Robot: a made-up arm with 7 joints.
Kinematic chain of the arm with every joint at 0, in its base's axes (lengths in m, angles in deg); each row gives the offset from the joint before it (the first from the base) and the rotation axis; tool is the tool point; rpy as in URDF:
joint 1: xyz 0 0 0.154 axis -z
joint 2: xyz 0 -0.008 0.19 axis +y
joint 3: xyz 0 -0.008 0.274 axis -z
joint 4: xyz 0 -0.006 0.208 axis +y
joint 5: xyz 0 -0.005 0.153 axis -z
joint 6: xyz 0 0 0.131 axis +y
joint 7: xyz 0 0 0.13 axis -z
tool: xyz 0 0 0 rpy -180 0 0
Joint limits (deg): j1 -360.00..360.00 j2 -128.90..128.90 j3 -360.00..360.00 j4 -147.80..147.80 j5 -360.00..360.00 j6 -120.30..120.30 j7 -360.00..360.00
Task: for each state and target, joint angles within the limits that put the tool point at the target. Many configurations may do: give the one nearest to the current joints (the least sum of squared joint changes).
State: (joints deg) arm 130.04 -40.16 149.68 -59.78 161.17 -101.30 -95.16
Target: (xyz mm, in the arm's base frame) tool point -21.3 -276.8 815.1
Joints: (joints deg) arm 123.96 -2.73 141.59 -117.25 154.96 -92.34 -95.16
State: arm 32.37 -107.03 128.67 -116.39 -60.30 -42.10 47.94
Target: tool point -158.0 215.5 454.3
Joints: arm 12.86 -103.09 146.94 -135.69 -52.43 -39.43 47.94
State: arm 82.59 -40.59 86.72 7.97 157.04 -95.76 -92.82
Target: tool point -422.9 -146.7 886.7
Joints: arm 21.94 -34.70 89.59 38.00 161.81 -85.37 -92.82
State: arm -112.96 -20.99 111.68 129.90 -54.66 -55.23 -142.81
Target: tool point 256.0 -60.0 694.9
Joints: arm -115.02 13.78 120.24 133.31 -57.22 -68.45 -142.81
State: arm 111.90 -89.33 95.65 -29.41 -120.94 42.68 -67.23
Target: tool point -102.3 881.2 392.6
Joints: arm 82.42 -88.83 96.98 -1.90 -118.99 19.27 -67.23
